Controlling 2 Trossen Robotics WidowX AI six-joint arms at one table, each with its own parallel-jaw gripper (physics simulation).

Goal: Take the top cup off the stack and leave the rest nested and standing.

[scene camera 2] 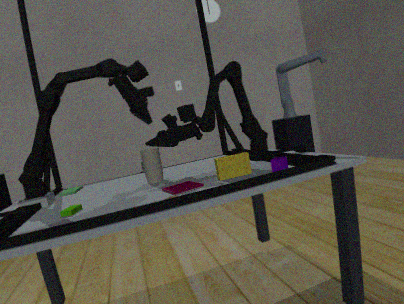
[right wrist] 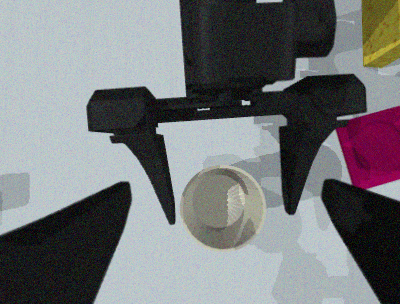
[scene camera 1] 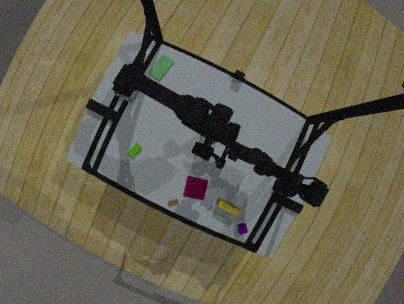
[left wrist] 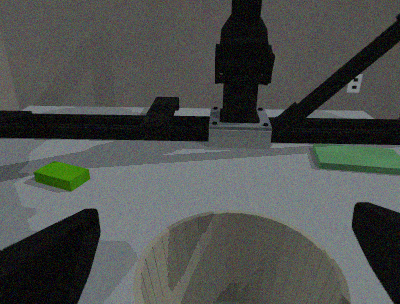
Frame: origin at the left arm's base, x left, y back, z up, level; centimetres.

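Seen in the pictures: left gripper, fingertip midpoint: [scene camera 2: 147, 144] [right wrist: 231, 218] [left wrist: 226, 217]; right gripper, fingertip midpoint: [scene camera 2: 150, 123] [right wrist: 226, 189]; left arm's base, link origin: [scene camera 2: 260, 153] [scene camera 1: 285, 184]; right arm's base, link origin: [scene camera 2: 36, 196] [left wrist: 238, 116].
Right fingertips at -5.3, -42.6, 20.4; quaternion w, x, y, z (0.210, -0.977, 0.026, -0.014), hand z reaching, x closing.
Observation:
Offsets run from my right fingertips to a thing's top centre, as dx, dy, dz. "pt": to the spot under its first point.
A stack of beige nested cups {+0.6, -2.5, -15.5} [scene camera 2: 152, 167] stands upright on the table; it is hidden by the arms in scene camera 1. Its round open rim shows in the left wrist view, and the top cup {+0.6, -2.5, -9.7} [right wrist: 222, 207] is seen from above in the right wrist view. My left gripper [scene camera 2: 148, 144] [left wrist: 226, 217] [right wrist: 231, 218] is open and empty, at about rim height, with one fingertip on each side of the top cup and gaps between. My right gripper [scene camera 2: 149, 121] [right wrist: 226, 189] is open and empty, pointing down, higher than the left gripper and above the stack. How many cups are nested cannot be told.
A magenta square {pt +24.0, +1.9, -21.8} [scene camera 1: 195, 187] [scene camera 2: 183, 187], a yellow block {+26.0, +19.6, -15.6} [scene camera 1: 228, 206] [scene camera 2: 233, 166], a purple cube {+34.1, +31.8, -18.6} [scene camera 1: 242, 228] [scene camera 2: 279, 163] and a small orange block {+35.2, -4.7, -21.8} [scene camera 1: 173, 202] lie toward one edge. A bright green block {+19.7, -31.4, -21.1} [scene camera 1: 135, 150] [left wrist: 62, 175] and a pale green slab {-22.2, -37.0, -21.6} [scene camera 1: 162, 67] [left wrist: 357, 158] lie farther off.

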